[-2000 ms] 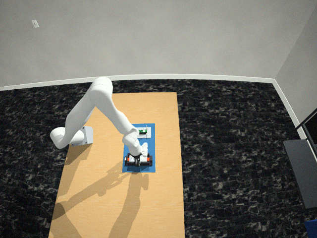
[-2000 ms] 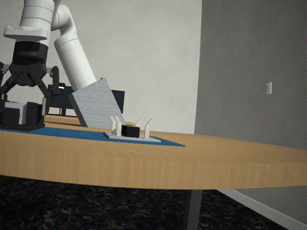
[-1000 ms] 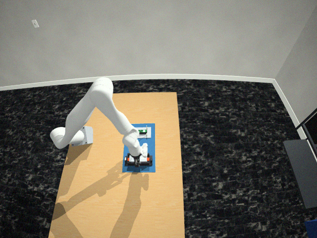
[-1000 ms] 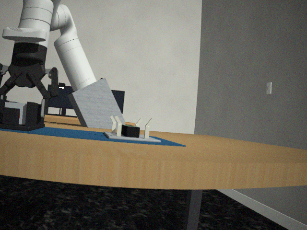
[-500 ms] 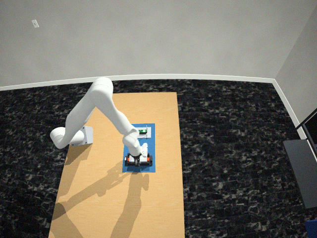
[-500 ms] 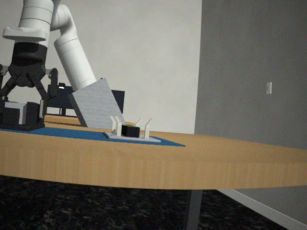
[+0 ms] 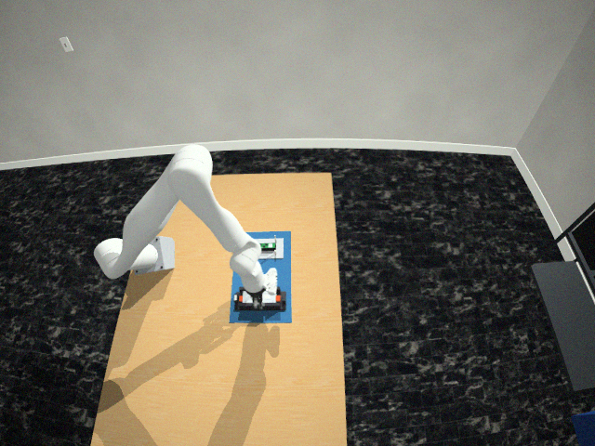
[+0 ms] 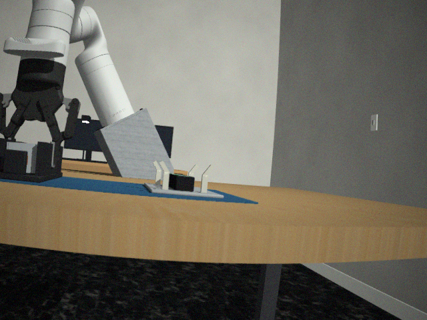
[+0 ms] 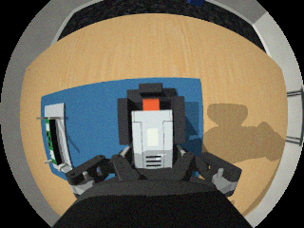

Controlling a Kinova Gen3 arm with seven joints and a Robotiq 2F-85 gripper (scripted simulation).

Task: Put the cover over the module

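My hand is right at the cover.
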